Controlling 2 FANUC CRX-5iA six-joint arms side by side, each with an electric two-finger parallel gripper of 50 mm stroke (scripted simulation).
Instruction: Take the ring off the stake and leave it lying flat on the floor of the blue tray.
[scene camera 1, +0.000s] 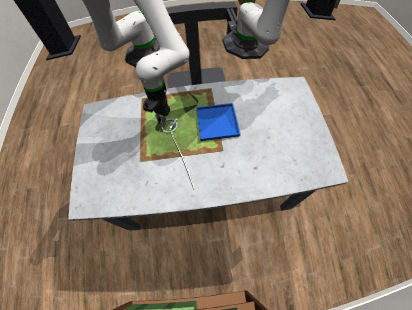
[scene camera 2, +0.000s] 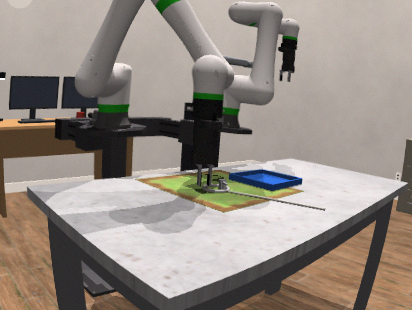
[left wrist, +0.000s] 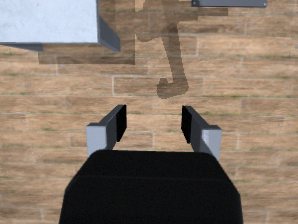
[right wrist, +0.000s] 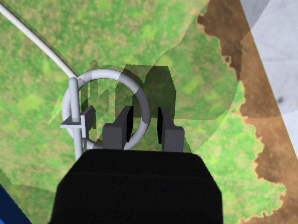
I see my left gripper (left wrist: 153, 116), my right gripper (scene camera 2: 203, 185) and a blue tray (scene camera 1: 214, 120).
The blue tray shows as well in scene camera 2 (scene camera 2: 255, 178). My right gripper is seen too in the right wrist view (right wrist: 145, 117). The left wrist view does not show the blue tray: it is out of frame.
